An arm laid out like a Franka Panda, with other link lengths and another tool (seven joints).
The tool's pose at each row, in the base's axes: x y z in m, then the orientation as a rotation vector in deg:
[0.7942 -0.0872 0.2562 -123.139 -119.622 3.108]
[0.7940 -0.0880 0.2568 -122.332 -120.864 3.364]
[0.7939 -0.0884 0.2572 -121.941 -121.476 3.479]
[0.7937 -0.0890 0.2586 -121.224 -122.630 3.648]
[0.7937 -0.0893 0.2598 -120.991 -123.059 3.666]
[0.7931 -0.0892 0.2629 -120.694 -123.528 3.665]
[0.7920 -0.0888 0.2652 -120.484 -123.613 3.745]
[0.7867 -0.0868 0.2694 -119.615 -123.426 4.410]
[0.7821 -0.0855 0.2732 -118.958 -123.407 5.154]
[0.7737 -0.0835 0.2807 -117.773 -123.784 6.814]
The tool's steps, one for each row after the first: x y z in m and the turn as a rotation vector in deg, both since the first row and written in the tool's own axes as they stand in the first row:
[-0.0008 -0.0003 -0.0006 -0.061 -0.388 -0.946]
[-0.0011 -0.0004 -0.0010 -0.103 -0.580 -1.408]
[-0.0016 -0.0008 -0.0025 -0.220 -0.933 -2.270]
[-0.0018 -0.0009 -0.0037 -0.303 -1.059 -2.575]
[-0.0015 -0.0019 -0.0066 -0.382 -1.168 -2.930]
[-0.0010 -0.0033 -0.0087 -0.278 -1.157 -3.066]
[0.0011 -0.0091 -0.0121 0.569 -0.997 -3.371]
[0.0026 -0.0142 -0.0151 1.254 -1.062 -3.646]
[0.0048 -0.0236 -0.0213 2.414 -1.567 -4.314]

